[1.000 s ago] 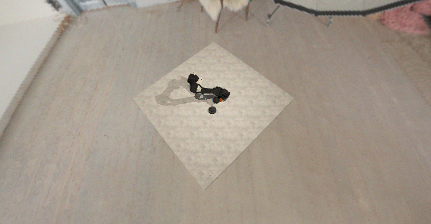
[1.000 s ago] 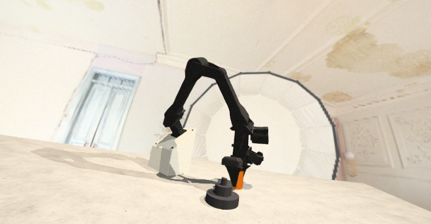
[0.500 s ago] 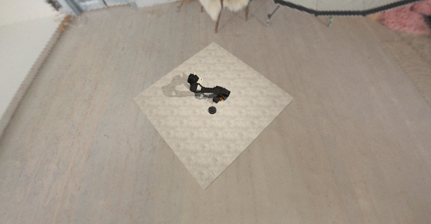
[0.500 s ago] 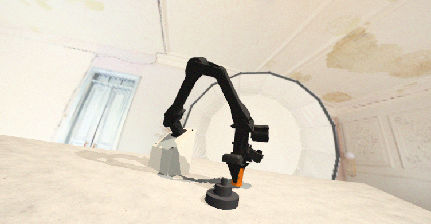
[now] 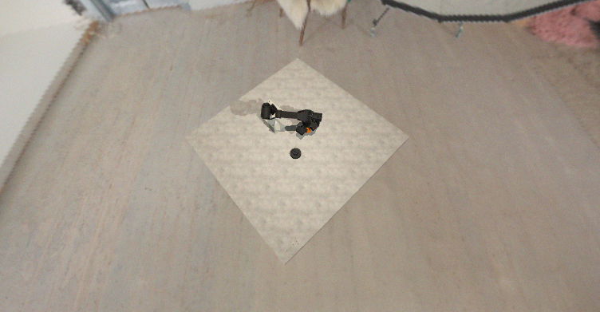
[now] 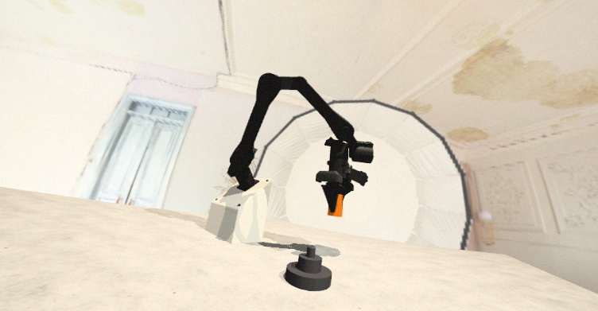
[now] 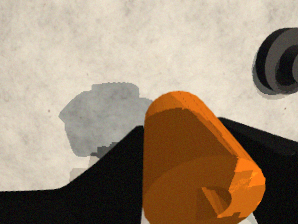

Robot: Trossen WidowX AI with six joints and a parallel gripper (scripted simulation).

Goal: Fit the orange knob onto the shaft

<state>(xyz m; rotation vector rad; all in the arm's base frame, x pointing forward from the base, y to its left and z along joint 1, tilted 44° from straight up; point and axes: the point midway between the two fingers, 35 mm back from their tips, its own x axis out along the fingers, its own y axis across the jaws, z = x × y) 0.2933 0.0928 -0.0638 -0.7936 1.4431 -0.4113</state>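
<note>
The dark round pedestal lies 16 cm to the right of my gripper tip, 9 cm below it and 5 cm ahead of it. The rest, counted from my gripper tip: orange knob: 2 cm above.
</note>
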